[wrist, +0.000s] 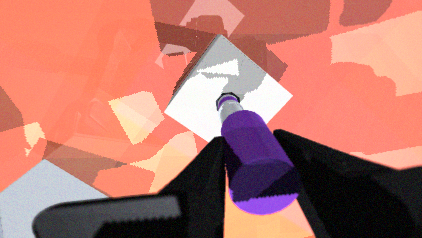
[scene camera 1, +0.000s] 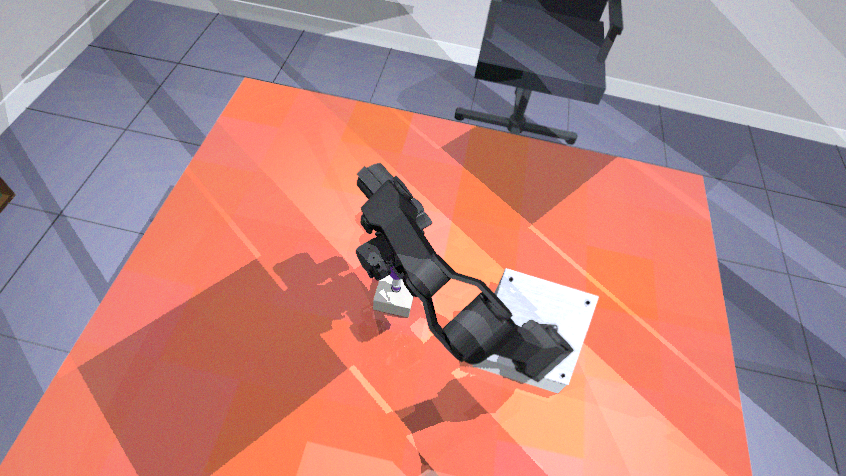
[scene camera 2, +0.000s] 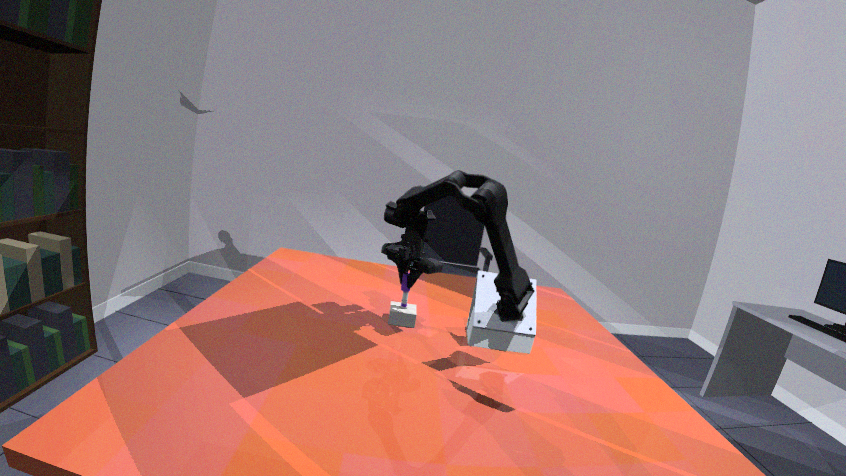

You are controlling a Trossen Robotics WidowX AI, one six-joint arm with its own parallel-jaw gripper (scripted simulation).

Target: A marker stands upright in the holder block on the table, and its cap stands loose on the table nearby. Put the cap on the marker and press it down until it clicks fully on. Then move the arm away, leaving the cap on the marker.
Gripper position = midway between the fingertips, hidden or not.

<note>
In view: the gripper (scene camera 2: 405,286) and a cap (wrist: 262,180).
The gripper is seen too in the wrist view (wrist: 247,140) and in scene camera 1 (scene camera 1: 396,270).
</note>
